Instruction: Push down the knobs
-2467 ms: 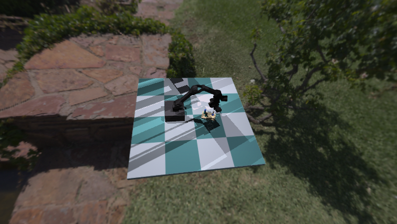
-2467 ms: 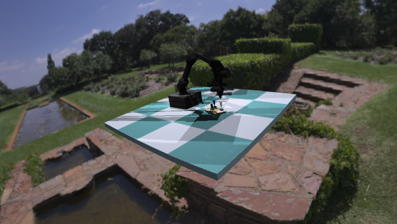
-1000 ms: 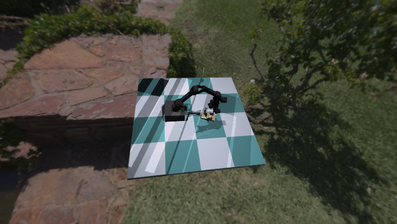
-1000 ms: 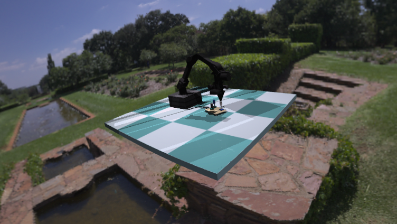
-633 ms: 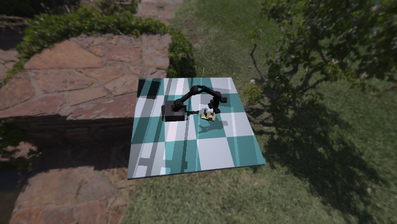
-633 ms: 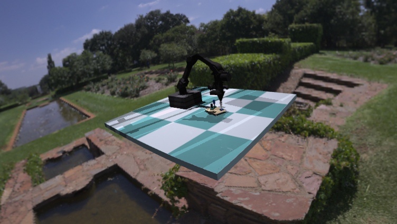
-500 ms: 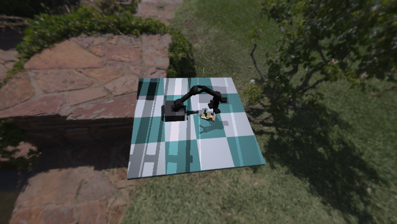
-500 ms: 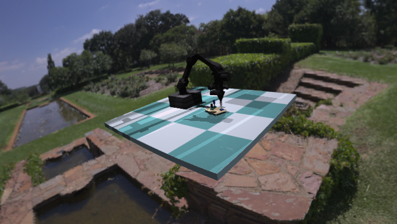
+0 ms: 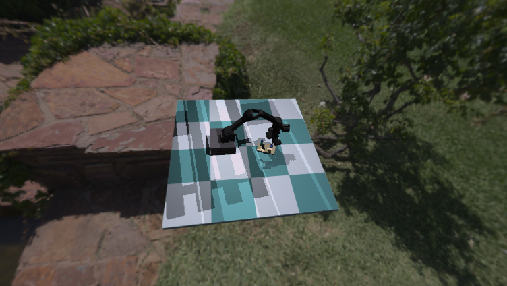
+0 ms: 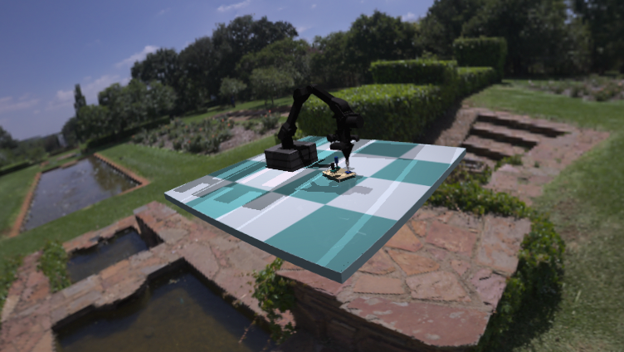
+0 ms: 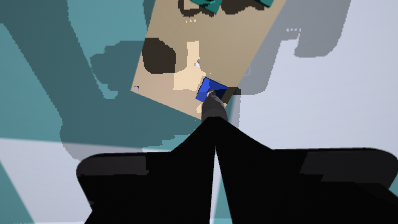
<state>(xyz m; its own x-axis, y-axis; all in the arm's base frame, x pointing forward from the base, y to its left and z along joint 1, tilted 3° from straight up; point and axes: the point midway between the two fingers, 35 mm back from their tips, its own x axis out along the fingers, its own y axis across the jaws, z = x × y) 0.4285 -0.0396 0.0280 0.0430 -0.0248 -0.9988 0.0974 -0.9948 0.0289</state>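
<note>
The blue potentiometer lies 3 cm below my gripper tip.
</note>
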